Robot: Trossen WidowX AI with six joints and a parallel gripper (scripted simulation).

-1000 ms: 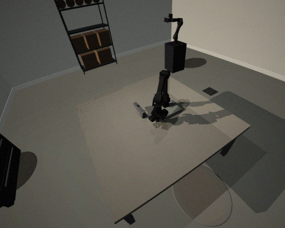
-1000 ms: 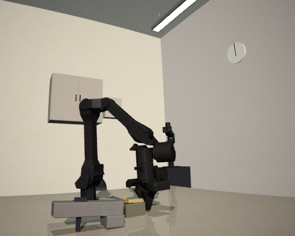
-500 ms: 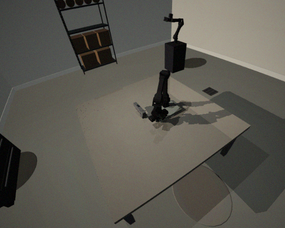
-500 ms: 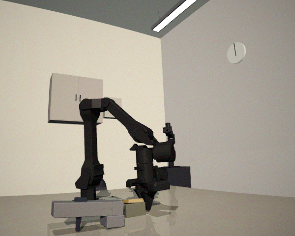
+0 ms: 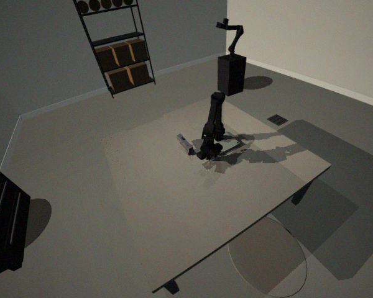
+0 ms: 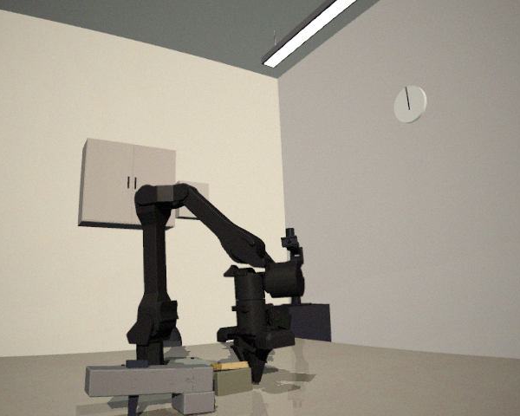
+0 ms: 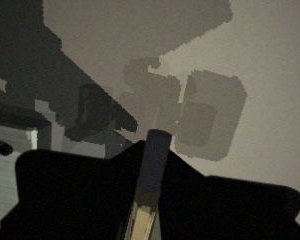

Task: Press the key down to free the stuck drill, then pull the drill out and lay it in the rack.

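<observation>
My gripper tip is now 40 mm to the left of the tan drill and 40 mm below it. Round my gripper tip: rack: 50 mm to the right, 10 mm above; then dark key: 100 mm ahead, 240 mm to the right, 40 mm above; then long grey housing block: 100 mm ahead, 210 mm to the right, 40 mm above.
</observation>
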